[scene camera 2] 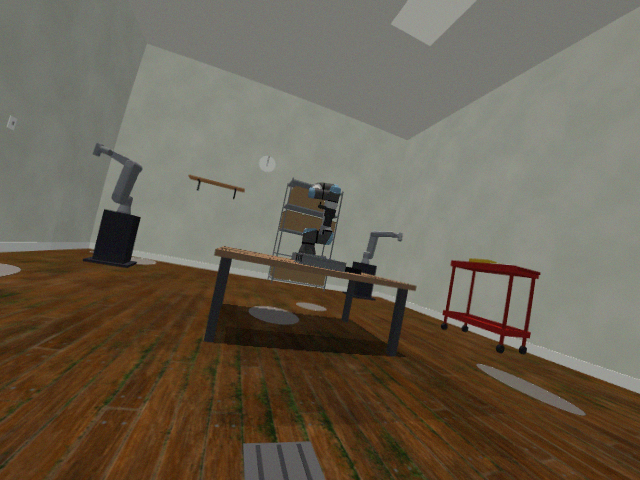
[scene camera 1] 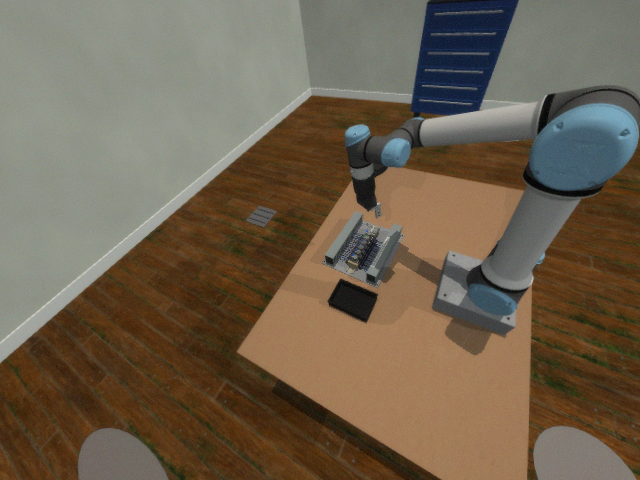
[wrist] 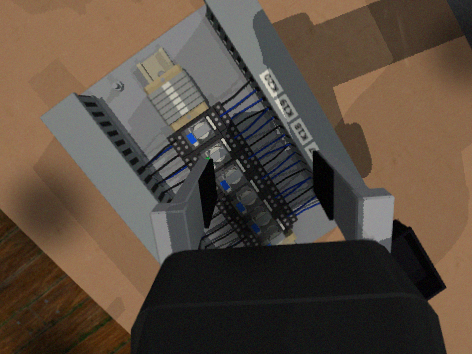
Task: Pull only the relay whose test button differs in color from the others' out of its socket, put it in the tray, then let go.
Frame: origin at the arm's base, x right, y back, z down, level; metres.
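Where they show: gripper, fingertip midpoint: [scene camera 2: 321,234] [scene camera 1: 373,213] [wrist: 263,175]; arm's base, origin of the base link: [scene camera 2: 306,254].
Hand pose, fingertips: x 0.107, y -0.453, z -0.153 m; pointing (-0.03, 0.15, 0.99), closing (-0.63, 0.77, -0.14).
Things, the pixels of their top centre, and the offset from my fingertips. "spot": a spot on its surface instead. Level surfaces: height alone.
- relay with the green test button, middle of its top: [wrist: 215,157] dy -0.028, dx +0.005, dz +0.156 m
- end relay, middle of its top: [wrist: 198,133] dy -0.022, dx +0.034, dz +0.156 m
- third relay, middle of its top: [wrist: 231,181] dy -0.033, dx -0.024, dz +0.156 m
- relay panel, surface spot: [scene camera 1: 342,267] spot: dy -0.095, dx -0.143, dz +0.223 m
- black tray, surface spot: [wrist: 419,262] spot: dy +0.065, dx -0.319, dz +0.223 m
- table, its level: dz +0.226 m
The relay with the green test button [wrist: 215,153] is second in the row, seated in its socket; the left finger's tip partly hides its button in the wrist view. The other relays, such as the end relay [wrist: 201,131] and the third relay [wrist: 231,175], show blue buttons. My gripper [scene camera 1: 374,209] [wrist: 263,175] is open and empty, above the relay panel [scene camera 1: 342,267]. In the wrist view the fingers stand either side of the row's middle, with the green-button relay up and left of their midpoint. The black tray [scene camera 1: 353,300] [wrist: 419,262] is empty in scene camera 1.
Grey wire ducts [scene camera 1: 344,237] [wrist: 95,165] rise along both sides of the relay row. Labels K20 [wrist: 269,81], K19 and K18 sit on one duct. Cream terminal blocks [wrist: 176,97] stand at the row's end. The robot base [scene camera 1: 454,276] stands across the table [scene camera 1: 403,361].
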